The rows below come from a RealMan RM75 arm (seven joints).
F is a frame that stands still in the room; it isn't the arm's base.
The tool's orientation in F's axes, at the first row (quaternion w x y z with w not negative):
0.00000, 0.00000, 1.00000, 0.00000
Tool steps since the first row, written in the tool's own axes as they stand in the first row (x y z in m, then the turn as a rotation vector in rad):
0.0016, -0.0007, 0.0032, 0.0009, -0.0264, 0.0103
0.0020, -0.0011, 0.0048, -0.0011, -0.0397, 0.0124
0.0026, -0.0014, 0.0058, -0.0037, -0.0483, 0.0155
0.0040, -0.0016, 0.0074, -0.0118, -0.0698, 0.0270
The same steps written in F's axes. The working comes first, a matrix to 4 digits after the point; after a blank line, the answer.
The tool's axes in the first row as the columns of a matrix, in F's axes (used below as rounded here):
-1.0000, 0.0000, 0.0000
0.0000, 1.0000, 0.0000
0.0000, 0.0000, -1.0000

-0.0016, -0.0007, -0.0032, -0.0009, -0.0264, -0.0103
-0.0020, -0.0011, -0.0048, 0.0011, -0.0397, -0.0124
-0.0026, -0.0014, -0.0058, 0.0037, -0.0483, -0.0155
-0.0040, -0.0016, -0.0074, 0.0118, -0.0698, -0.0270

